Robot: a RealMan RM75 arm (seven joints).
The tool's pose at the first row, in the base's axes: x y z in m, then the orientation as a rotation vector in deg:
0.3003 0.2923 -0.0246 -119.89 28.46 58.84
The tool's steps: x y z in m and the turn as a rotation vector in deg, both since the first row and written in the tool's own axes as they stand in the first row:
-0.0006 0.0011 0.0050 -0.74 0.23 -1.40
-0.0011 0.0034 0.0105 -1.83 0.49 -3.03
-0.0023 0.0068 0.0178 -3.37 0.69 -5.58
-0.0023 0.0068 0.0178 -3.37 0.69 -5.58
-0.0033 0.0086 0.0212 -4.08 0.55 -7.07
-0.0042 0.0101 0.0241 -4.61 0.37 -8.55
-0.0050 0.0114 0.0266 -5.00 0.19 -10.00
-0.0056 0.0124 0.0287 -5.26 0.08 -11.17
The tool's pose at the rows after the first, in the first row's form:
0.2967 0.2954 -0.0266 -120.74 26.73 58.13
0.2922 0.2981 -0.0295 -121.90 24.61 57.41
0.2857 0.3014 -0.0330 -123.40 21.24 56.38
0.2857 0.3014 -0.0330 -123.40 21.24 56.38
0.2822 0.3029 -0.0344 -123.92 19.22 55.94
0.2793 0.3041 -0.0356 -124.24 17.27 55.46
0.2767 0.3052 -0.0365 -124.43 15.43 54.93
0.2747 0.3061 -0.0373 -124.54 13.98 54.44

